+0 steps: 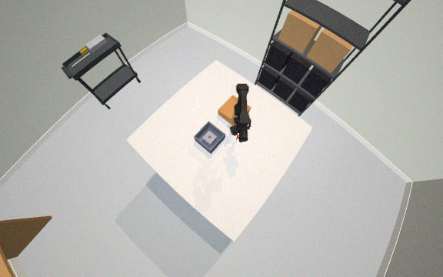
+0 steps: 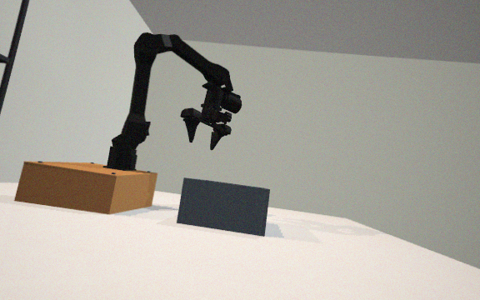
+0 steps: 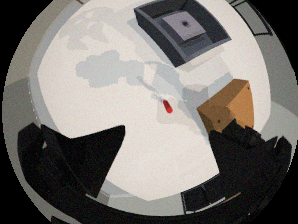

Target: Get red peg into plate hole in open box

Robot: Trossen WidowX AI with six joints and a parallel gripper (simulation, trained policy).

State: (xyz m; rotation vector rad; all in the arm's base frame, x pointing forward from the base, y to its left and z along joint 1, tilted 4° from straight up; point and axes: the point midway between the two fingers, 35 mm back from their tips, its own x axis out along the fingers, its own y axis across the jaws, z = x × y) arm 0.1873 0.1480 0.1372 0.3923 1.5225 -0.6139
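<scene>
Now: the red peg 17 cm below my gripper tip, 3 cm behind it and 1 cm to the right of it. Round my gripper tip: light grey plate 18 cm to the right, 16 cm below, 14 cm ahead; then dark grey box 18 cm to the right, 18 cm below, 14 cm ahead.
</scene>
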